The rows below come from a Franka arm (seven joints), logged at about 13 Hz.
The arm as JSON. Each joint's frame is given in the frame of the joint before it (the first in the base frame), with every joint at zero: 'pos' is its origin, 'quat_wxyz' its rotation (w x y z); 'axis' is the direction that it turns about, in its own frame. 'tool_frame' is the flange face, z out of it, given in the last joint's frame.
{
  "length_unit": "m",
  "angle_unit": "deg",
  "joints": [
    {
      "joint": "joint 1",
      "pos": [
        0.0,
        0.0,
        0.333
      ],
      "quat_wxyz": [
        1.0,
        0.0,
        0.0,
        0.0
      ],
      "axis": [
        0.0,
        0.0,
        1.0
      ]
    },
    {
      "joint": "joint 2",
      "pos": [
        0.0,
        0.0,
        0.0
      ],
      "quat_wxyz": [
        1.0,
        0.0,
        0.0,
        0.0
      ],
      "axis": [
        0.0,
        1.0,
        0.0
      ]
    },
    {
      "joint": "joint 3",
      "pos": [
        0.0,
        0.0,
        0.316
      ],
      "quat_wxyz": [
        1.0,
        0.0,
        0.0,
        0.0
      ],
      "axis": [
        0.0,
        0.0,
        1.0
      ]
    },
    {
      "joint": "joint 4",
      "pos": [
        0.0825,
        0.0,
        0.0
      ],
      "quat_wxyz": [
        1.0,
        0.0,
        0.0,
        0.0
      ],
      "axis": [
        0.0,
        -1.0,
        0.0
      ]
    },
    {
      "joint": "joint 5",
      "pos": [
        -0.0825,
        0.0,
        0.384
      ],
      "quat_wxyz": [
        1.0,
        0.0,
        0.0,
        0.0
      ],
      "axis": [
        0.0,
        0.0,
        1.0
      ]
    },
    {
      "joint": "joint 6",
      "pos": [
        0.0,
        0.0,
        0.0
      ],
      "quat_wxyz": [
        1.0,
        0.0,
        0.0,
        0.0
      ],
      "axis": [
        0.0,
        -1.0,
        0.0
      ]
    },
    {
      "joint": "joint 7",
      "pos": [
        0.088,
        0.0,
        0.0
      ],
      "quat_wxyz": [
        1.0,
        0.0,
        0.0,
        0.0
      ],
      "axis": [
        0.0,
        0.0,
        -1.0
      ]
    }
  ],
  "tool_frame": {
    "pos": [
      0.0,
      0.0,
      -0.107
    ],
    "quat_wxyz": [
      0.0,
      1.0,
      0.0,
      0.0
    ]
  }
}
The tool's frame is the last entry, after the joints.
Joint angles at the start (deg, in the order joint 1, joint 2, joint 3, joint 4, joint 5, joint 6, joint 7):
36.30, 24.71, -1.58, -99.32, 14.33, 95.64, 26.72
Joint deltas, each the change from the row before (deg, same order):
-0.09, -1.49, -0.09, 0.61, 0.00, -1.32, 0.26
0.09, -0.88, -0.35, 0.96, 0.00, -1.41, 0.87
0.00, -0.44, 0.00, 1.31, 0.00, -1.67, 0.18
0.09, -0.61, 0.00, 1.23, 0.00, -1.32, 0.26
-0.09, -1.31, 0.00, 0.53, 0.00, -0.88, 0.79
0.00, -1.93, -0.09, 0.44, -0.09, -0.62, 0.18
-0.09, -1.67, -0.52, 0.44, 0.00, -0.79, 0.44
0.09, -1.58, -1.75, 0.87, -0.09, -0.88, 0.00
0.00, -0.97, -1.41, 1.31, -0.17, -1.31, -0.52
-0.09, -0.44, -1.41, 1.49, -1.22, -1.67, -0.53
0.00, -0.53, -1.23, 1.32, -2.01, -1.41, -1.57
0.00, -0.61, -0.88, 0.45, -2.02, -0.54, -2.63
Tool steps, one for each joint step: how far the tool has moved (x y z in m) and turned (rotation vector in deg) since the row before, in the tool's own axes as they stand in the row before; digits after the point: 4 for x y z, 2 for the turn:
-0.0091, 0.0016, -0.0169, 0.46, 0.61, -0.10
-0.0060, 0.0014, -0.0141, 0.24, 0.37, 0.67
-0.0057, -0.0011, -0.0119, 0.04, 0.01, -0.25
-0.0068, -0.0017, -0.0130, 0.20, 0.40, -0.28
-0.0089, 0.0015, -0.0147, 0.51, 0.77, 0.41
-0.0122, 0.0023, -0.0197, 0.81, 1.49, -0.32
-0.0085, 0.0064, -0.0183, 0.81, 1.15, 0.50
-0.0038, 0.0142, -0.0232, 1.05, 1.59, 1.00
-0.0024, 0.0117, -0.0201, 0.63, 1.07, 0.29
0.0011, 0.0139, -0.0164, -0.63, 0.98, 0.58
0.0004, 0.0139, -0.0154, -1.32, 1.43, -0.51
0.0006, 0.0121, -0.0096, -1.37, 1.38, -1.68

